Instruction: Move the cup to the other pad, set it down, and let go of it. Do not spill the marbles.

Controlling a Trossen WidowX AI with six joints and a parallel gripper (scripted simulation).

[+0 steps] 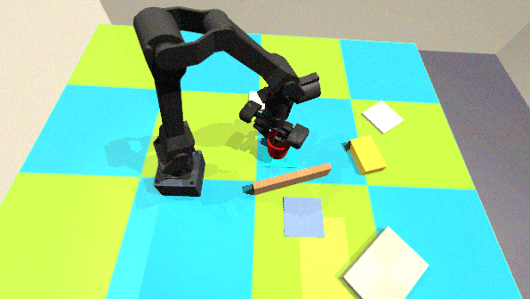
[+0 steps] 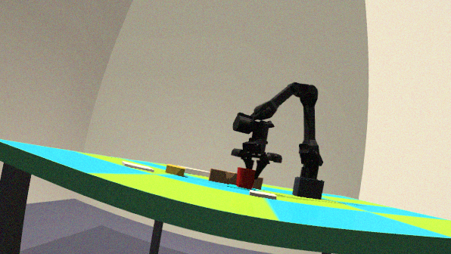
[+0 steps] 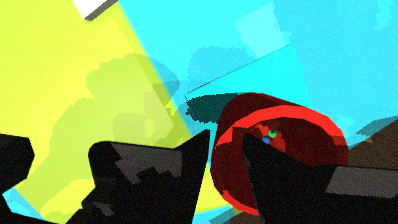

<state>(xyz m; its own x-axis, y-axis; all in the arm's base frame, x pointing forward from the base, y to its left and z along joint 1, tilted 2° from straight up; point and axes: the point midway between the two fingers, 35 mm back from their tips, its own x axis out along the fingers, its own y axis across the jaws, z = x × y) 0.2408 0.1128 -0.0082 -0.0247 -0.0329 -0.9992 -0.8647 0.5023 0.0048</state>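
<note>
Now: gripper tip 2 cm to the left of the red cup and 2 cm short of it. The rest, counted from my gripper tip: green marble (4 cm ahead, 3 cm to the right, 3 cm below); then teal pad (5 cm below, 3 cm ahead, 2 cm to the right); then wooden bar (11 cm to the right, 6 cm ahead, 3 cm below).
</note>
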